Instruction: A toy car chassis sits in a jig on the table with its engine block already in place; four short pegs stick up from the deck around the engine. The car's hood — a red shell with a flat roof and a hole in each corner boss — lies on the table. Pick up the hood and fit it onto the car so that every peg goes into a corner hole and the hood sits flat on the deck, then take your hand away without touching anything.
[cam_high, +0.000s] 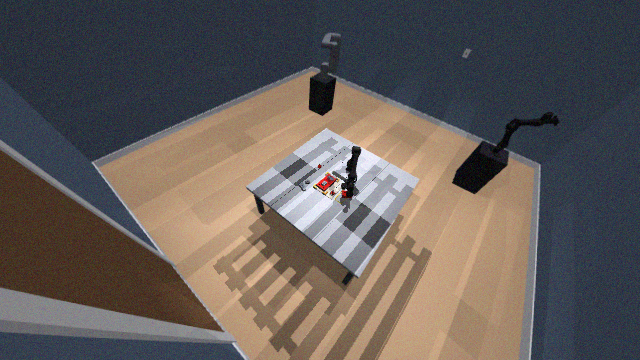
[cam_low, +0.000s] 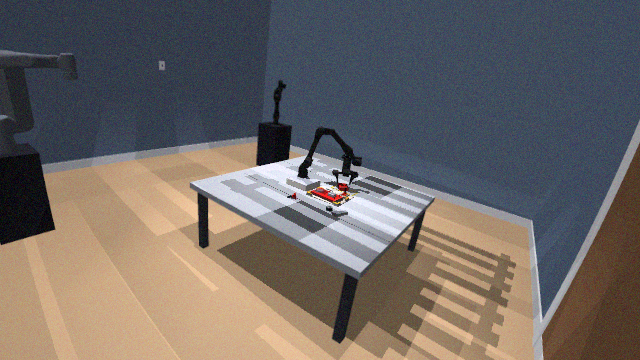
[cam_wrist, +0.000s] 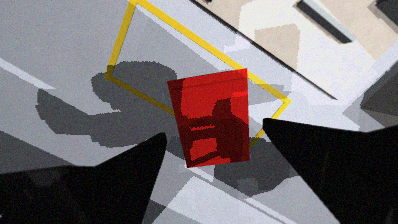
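The red hood is 2 cm below my gripper tip. Round my gripper tip: wheel 39 cm to the right, 12 cm ahead, 2 cm below; beige jig 21 cm to the right, 2 cm below, 2 cm ahead.
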